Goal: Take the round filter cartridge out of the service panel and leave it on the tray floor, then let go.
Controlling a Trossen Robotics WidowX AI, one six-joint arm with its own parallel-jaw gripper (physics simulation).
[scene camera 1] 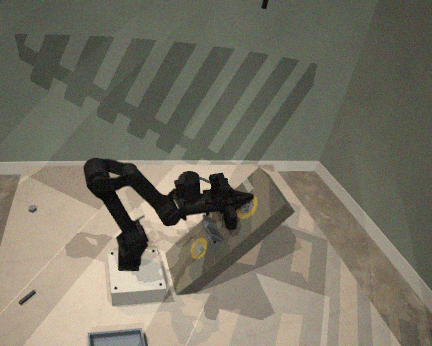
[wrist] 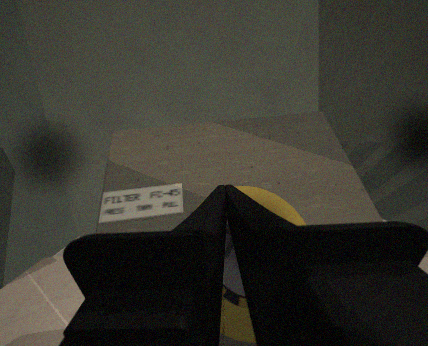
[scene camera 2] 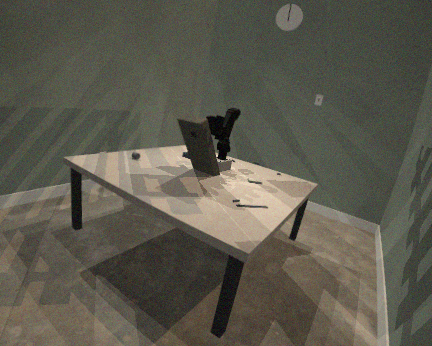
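The service panel (scene camera 1: 272, 195) (scene camera 2: 201, 152) (wrist: 225, 155) is a tilted brown-grey box beside the arm. The round filter cartridge (scene camera 1: 246, 207) (wrist: 233, 275) is a grey disc inside a yellow ring near the panel's upper end; in the wrist view my fingers hide most of it. My gripper (scene camera 1: 253, 197) (wrist: 224, 191) is shut with its tips together and nothing between them. The tips are in front of the panel, over the cartridge's ring; whether they touch is unclear. The tray (scene camera 1: 116, 331) shows partly at the bottom edge of scene camera 1, in front of the arm's base.
A white label (wrist: 141, 202) is on the panel, left of the ring. A second yellow ring (scene camera 1: 199, 256) is lower on the panel, with a grey part (scene camera 1: 213, 232) between the rings. A dark bar (scene camera 1: 27, 297) and a small grey piece (scene camera 1: 32, 208) lie on the left.
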